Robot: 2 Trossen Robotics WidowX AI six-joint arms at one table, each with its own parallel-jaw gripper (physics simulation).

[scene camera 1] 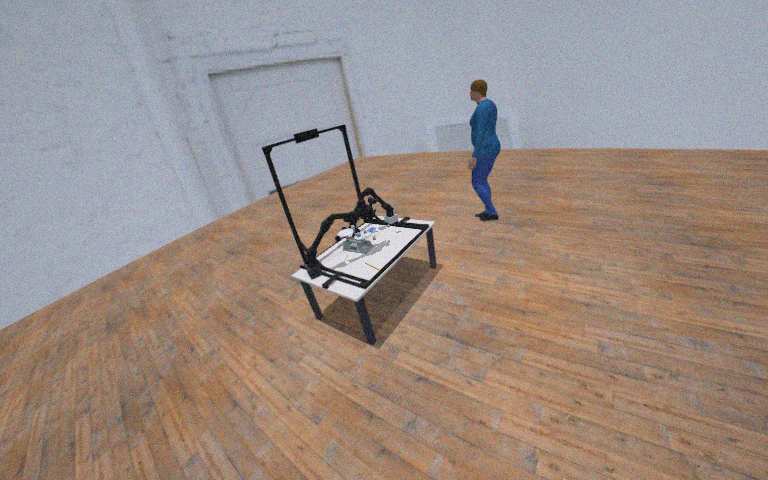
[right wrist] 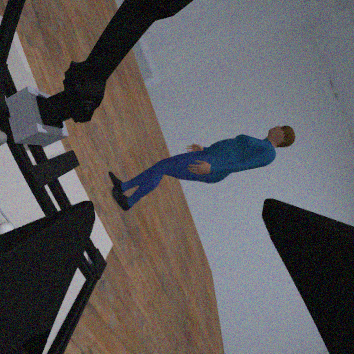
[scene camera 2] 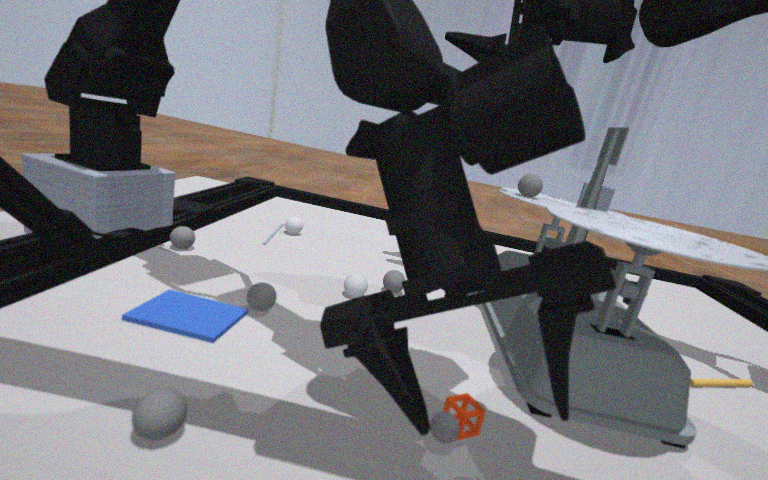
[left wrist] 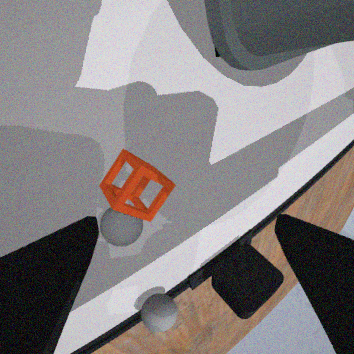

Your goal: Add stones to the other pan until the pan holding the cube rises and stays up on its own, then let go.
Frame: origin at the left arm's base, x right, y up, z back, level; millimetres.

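Where they show: left gripper, fingertip midpoint: [scene camera 2: 491,425] [left wrist: 188,224]; right gripper, fingertip midpoint: [scene camera 1: 376,205] [right wrist: 179,208] [scene camera 2: 450,0]; left arm's base, origin of the base link: [scene camera 1: 390,215] [right wrist: 49,112] [scene camera 2: 105,163]; right arm's base, origin of the base link: [scene camera 1: 312,266].
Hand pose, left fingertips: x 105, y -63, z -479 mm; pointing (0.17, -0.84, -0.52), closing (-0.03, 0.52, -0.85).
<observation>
Things, the pixels of their top centre, and the offset from my left fingertips. "spot": a spot on its surface instead.
- grey balance, middle of its top: [scene camera 2: 626,128] [scene camera 1: 351,225] dx -217, dy +208, dz -43 mm
- orange open-frame cube, middle of its top: [left wrist: 145,196] [scene camera 2: 466,403] dx -20, dy -5, dz +19 mm
- blue square, surface spot: [scene camera 2: 185,315] spot: dx -12, dy -20, dz +267 mm
- yellow stick, middle of its top: [scene camera 2: 718,379] dx -261, dy -17, dz -202 mm
The grey balance [scene camera 2: 628,373] [left wrist: 290,27] stands at the right in scene camera 2. Its near white pan [scene camera 2: 673,233] shows no stone; a grey stone [scene camera 2: 530,185] rests on the far pan. An orange open-frame cube [scene camera 2: 472,417] [left wrist: 155,176] lies on the table against a grey stone [scene camera 2: 444,427] [left wrist: 121,226]; no cube shows on the pans. My left gripper [scene camera 2: 495,425] [left wrist: 188,224] is open and empty, its fingers pointing down beside this stone and the balance base. My right gripper [right wrist: 179,208] is open and empty, facing the wall and the person.
Loose grey stones [scene camera 2: 182,237] [scene camera 2: 261,296] [scene camera 2: 159,414] and pale stones [scene camera 2: 293,225] [scene camera 2: 355,285] lie on the table. Another grey stone [scene camera 2: 393,281] is partly behind the left arm. A blue square [scene camera 2: 185,315] lies at the left, a yellow stick [scene camera 2: 722,383] at the right. A person [scene camera 1: 484,133] [right wrist: 220,160] stands beyond the table.
</observation>
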